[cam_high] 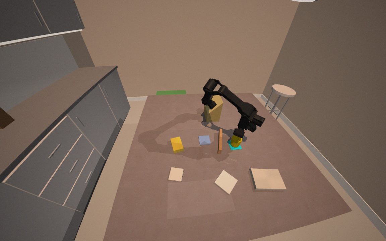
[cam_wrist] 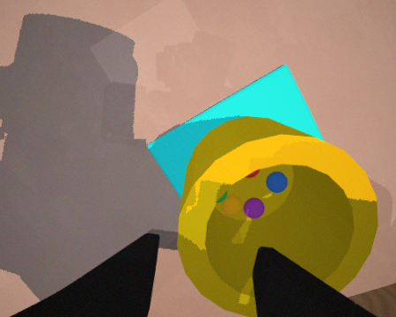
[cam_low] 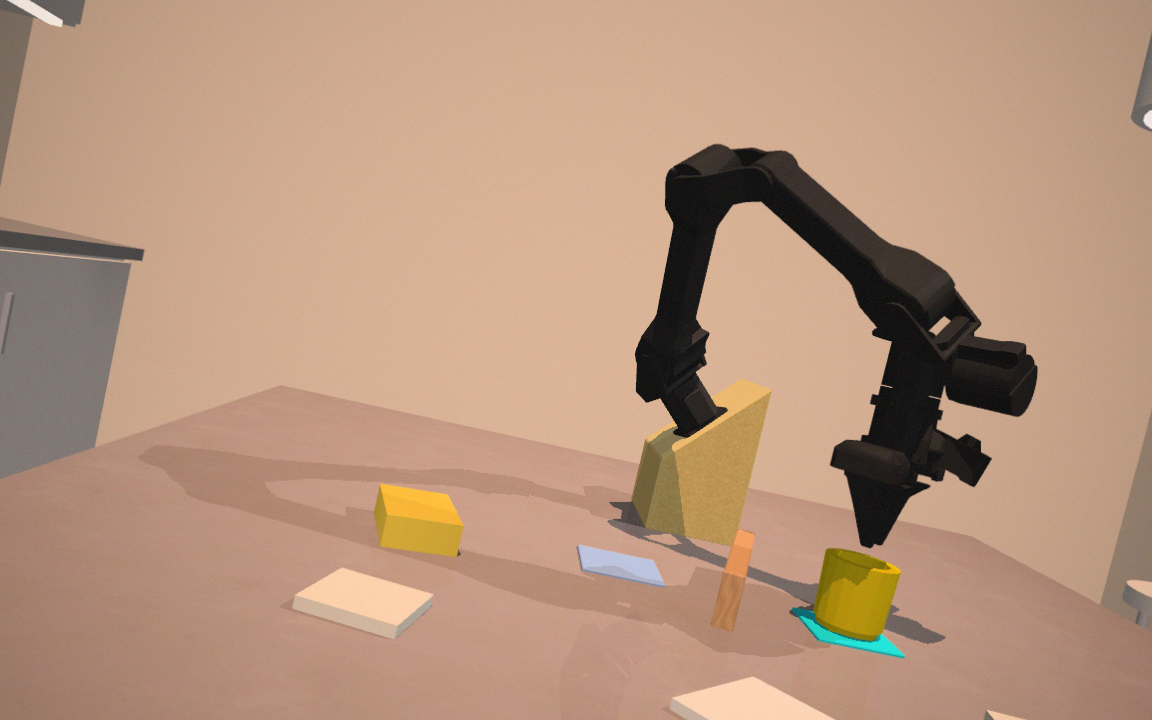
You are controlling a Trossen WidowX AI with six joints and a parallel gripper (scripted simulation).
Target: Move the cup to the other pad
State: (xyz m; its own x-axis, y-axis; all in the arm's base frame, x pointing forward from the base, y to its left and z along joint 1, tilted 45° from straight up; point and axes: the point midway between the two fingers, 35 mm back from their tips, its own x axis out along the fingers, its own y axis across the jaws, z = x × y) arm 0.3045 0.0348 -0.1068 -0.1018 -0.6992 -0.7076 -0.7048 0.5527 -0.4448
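The yellow cup lies 5 cm below my gripper tip, 2 cm to the right of it and 2 cm ahead of it. Round my gripper tip: cyan pad (9 cm below, 2 cm to the right, 2 cm ahead); then blue marble (7 cm below, 3 cm ahead, 2 cm to the right); then purple marble (7 cm below, 3 cm to the right, 1 cm ahead).
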